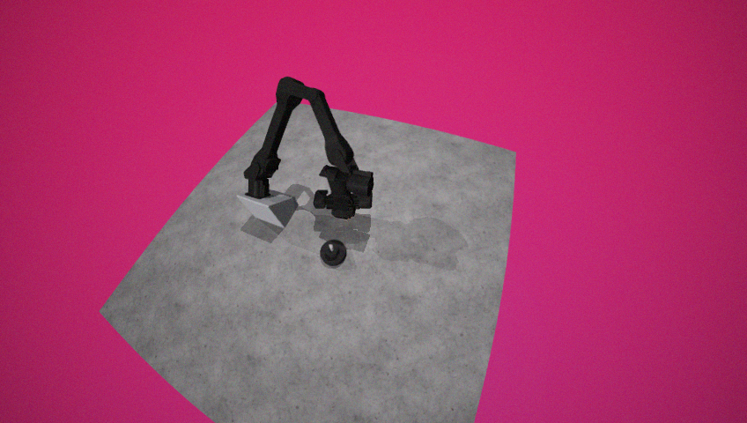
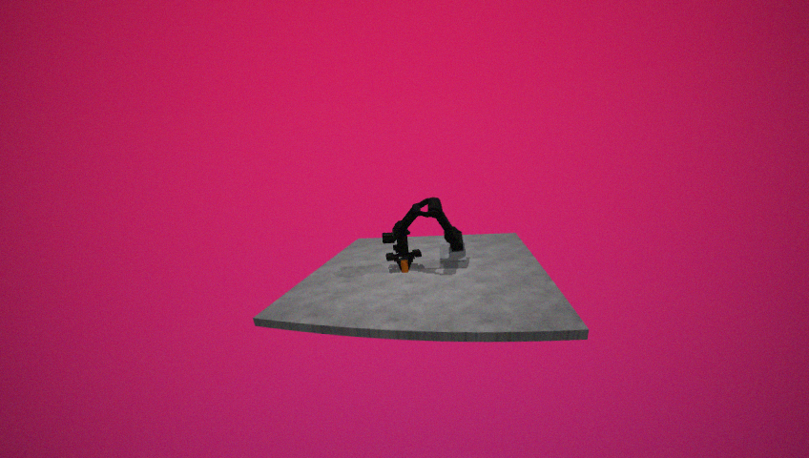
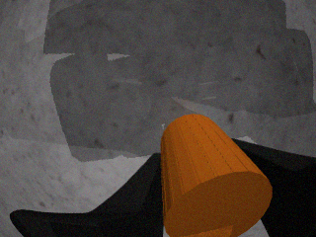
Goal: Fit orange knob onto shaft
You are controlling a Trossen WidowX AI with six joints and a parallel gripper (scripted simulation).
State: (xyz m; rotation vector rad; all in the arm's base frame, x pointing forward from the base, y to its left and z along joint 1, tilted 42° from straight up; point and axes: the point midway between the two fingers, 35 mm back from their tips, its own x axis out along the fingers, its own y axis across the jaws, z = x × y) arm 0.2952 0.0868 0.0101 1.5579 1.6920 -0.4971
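Right now my gripper tip is 30 mm below the orange knob. From my gripper tip the other things lie so: round dark pedestal 150 mm to the right, 20 mm above, 10 mm ahead.
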